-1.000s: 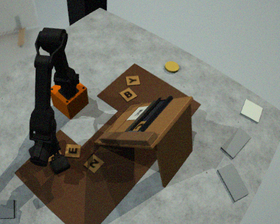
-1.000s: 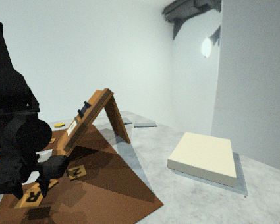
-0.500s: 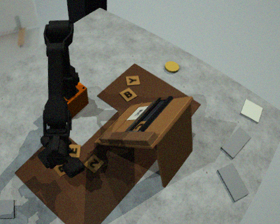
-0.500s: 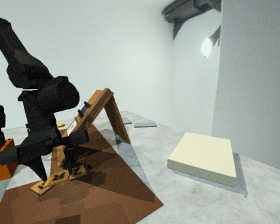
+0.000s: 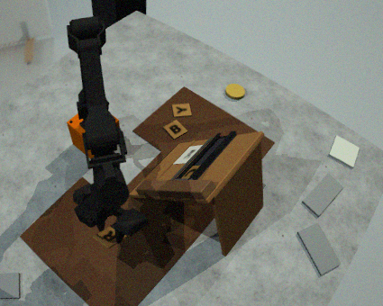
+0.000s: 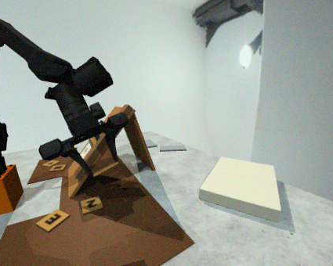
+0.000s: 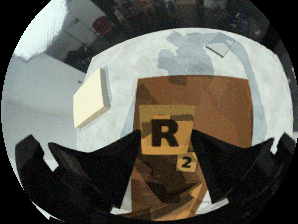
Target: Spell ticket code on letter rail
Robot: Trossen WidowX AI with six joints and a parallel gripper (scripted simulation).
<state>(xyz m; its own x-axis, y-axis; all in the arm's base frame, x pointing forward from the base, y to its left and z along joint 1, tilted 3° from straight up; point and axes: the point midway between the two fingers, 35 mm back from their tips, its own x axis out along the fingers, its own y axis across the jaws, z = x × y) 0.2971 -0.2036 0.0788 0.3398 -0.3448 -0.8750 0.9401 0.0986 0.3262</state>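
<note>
The white ticket lies 40 mm behind my gripper tip, 340 mm to the left of it and 50 mm below it. Also, from my gripper tip: yellow disc (140 mm behind, 710 mm to the left, 140 mm below); then cream box (420 mm ahead, 60 mm to the right, 130 mm below); then letter tile (right at my gripper tip).
</note>
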